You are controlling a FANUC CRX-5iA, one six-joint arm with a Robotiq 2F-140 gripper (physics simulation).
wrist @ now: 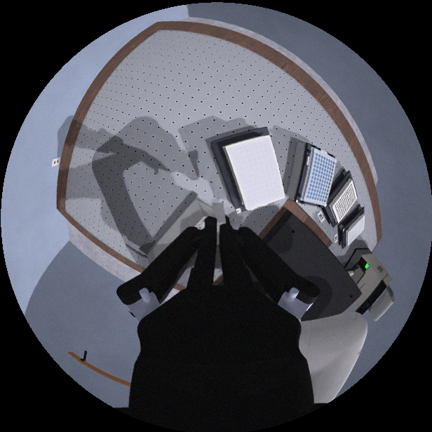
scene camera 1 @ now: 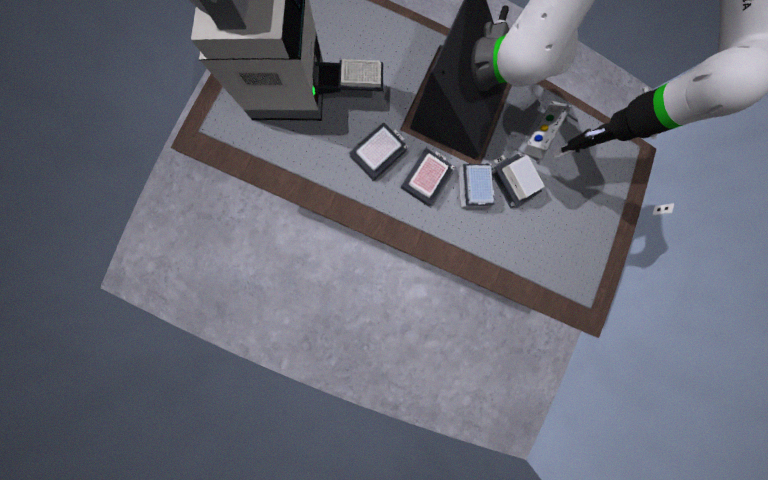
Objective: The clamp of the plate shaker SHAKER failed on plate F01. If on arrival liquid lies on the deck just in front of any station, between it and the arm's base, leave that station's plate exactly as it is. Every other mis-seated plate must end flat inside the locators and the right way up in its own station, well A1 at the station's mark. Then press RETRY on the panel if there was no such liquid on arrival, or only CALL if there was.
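Pixels of known places: gripper, fingertip midpoint: (scene camera 1: pixel 555 153); arm's base, origin of the base link: (scene camera 1: pixel 482 65).
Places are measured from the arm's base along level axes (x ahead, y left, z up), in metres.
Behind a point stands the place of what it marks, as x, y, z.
My gripper (scene camera 1: pixel 563 150) @(0.187, 0.318, -0.012) (wrist: pixel 217 211) is shut and empty, above the deck beside the button panel (scene camera 1: pixel 531 148) @(0.137, 0.288, -0.103). The panel shows green, yellow and blue buttons in the scene view; the fingers hide them in the wrist view. A plain white-topped plate (scene camera 1: pixel 523 175) @(0.268, 0.259, -0.067) (wrist: pixel 255 172) sits off-centre on its dark station, whose base shows along one side. A blue-welled plate (scene camera 1: pixel 479 183) @(0.344, 0.120, -0.081) (wrist: pixel 320 175) is on the station beside it. A red-welled plate (scene camera 1: pixel 430 175) @(0.365, -0.043, -0.105) (wrist: pixel 343 201) and a pale lilac plate (scene camera 1: pixel 380 148) @(0.333, -0.229, -0.100) (wrist: pixel 355 227) lie in dark stations. Plate names and A1 marks are unreadable.
The dark arm pedestal (scene camera 1: pixel 447 113) @(0.207, -0.066, 0.004) (wrist: pixel 305 255) stands behind the stations. A tall grey instrument (scene camera 1: pixel 277 84) @(0.306, -0.545, 0.035) (wrist: pixel 372 275) with a green light holds out a pale plate (scene camera 1: pixel 361 73) @(0.141, -0.357, -0.040). A brown border (scene camera 1: pixel 396 232) @(0.577, -0.090, -0.162) (wrist: pixel 300 72) edges the perforated deck. The arm's shadow falls beside the panel.
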